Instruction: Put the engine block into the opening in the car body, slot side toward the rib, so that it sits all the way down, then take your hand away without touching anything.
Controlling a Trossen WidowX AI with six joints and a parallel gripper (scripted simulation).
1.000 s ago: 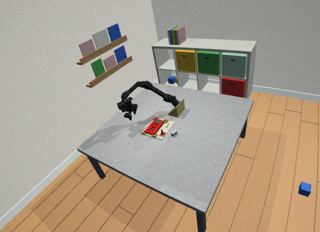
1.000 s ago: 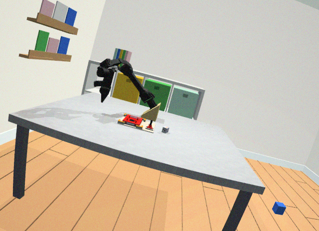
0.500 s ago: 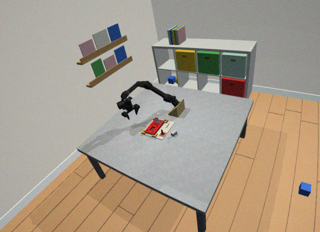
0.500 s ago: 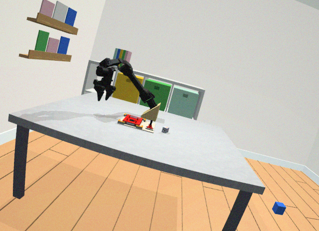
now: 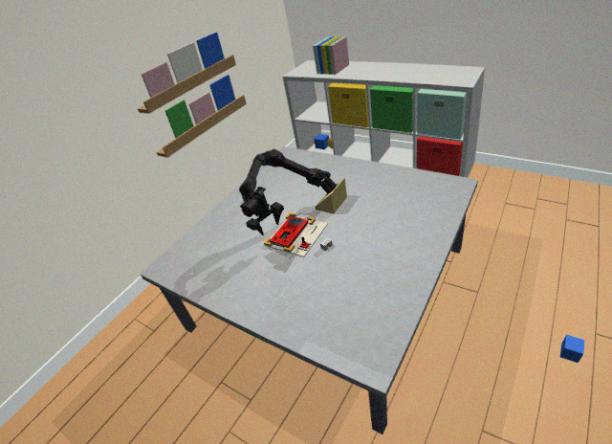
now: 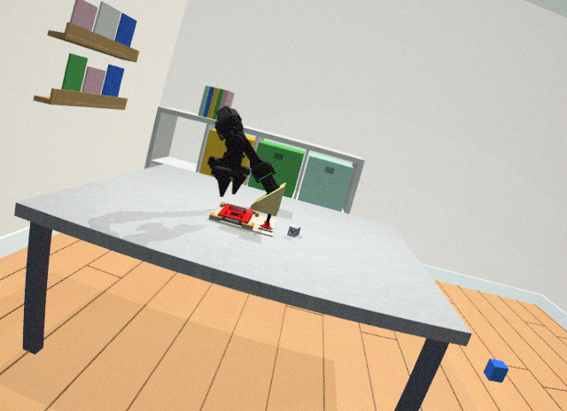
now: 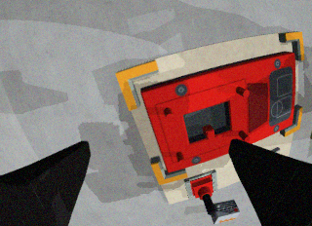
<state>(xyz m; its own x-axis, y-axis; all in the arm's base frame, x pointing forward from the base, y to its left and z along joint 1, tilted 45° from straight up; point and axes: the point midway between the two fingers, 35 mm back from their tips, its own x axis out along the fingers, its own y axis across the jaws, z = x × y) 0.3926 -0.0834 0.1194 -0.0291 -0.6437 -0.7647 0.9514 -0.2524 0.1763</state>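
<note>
My gripper tip is now 260 mm to the right of the engine block, 80 mm above it and 70 mm past it. Round my gripper tip: beige base plate 90 mm behind, 80 mm below, 60 mm to the left.
</note>
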